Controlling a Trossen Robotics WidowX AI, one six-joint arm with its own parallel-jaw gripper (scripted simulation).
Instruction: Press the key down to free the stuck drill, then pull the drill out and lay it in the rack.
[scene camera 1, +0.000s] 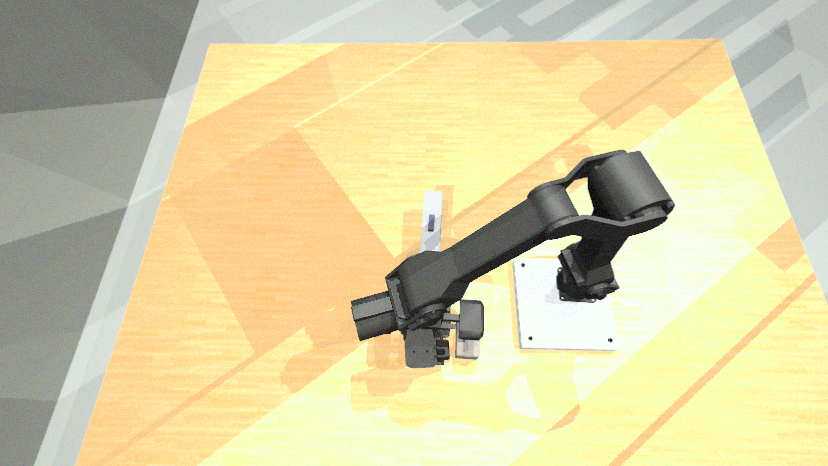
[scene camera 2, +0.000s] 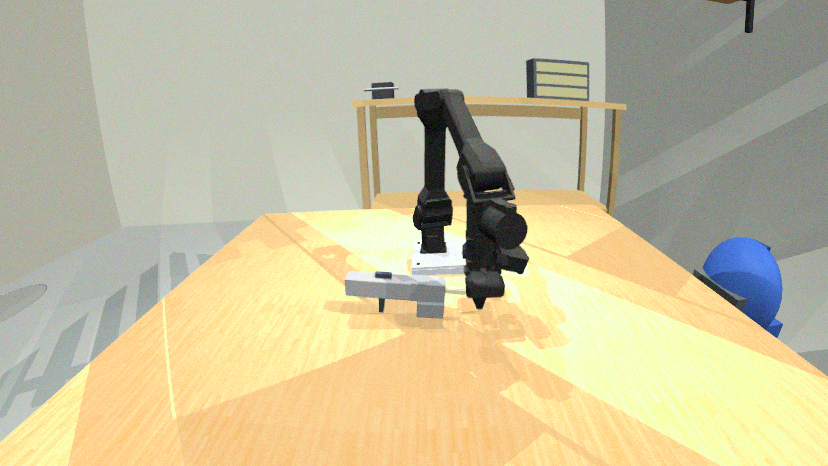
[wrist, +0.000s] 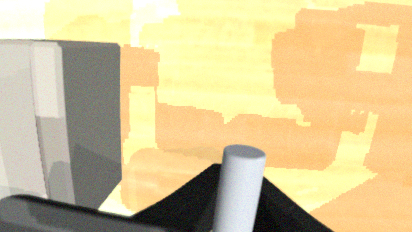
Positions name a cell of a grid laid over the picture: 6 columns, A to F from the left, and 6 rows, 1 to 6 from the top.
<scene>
My gripper (scene camera 2: D4) carries a drill. Further things: a grey rack (wrist: A3).
My gripper is seen too in scene camera 1 (scene camera 1: D5) and in the wrist view (wrist: D5).
</scene>
